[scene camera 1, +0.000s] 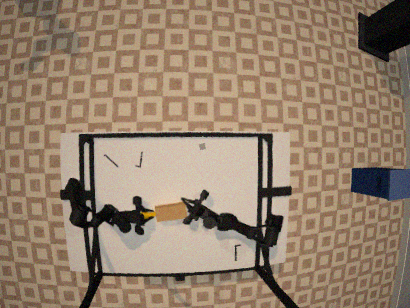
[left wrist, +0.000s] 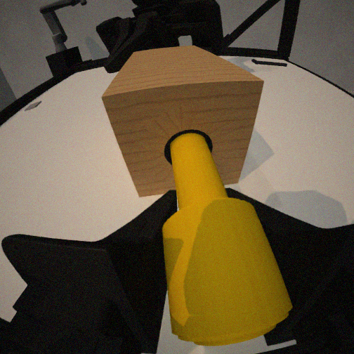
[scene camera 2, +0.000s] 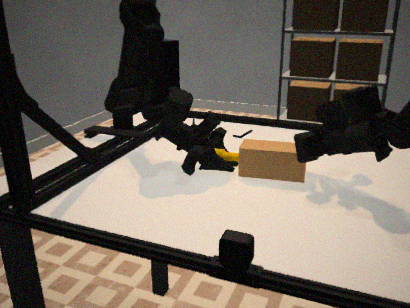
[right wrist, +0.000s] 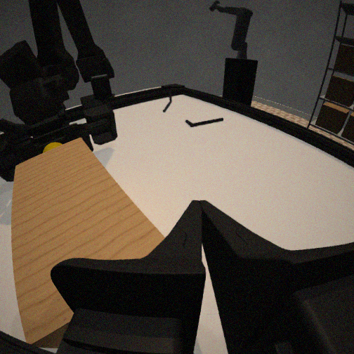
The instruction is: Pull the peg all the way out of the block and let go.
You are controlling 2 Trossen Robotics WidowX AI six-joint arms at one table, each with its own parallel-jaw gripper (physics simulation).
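Observation:
A yellow peg has a thick handle and a thinner shaft. The shaft enters the dark-rimmed hole in the left end face of a wooden block; how deep it reaches is hidden. My left gripper is shut on the peg, with a finger at either side. My right gripper is shut and empty, its fingertips together at the block's right end. In scene camera 2 it overlaps the block's upper right corner; contact is unclear.
Thin black bent pieces and a small grey square lie toward the back of the white table. Another bent piece lies at the front right. A black frame edges the table.

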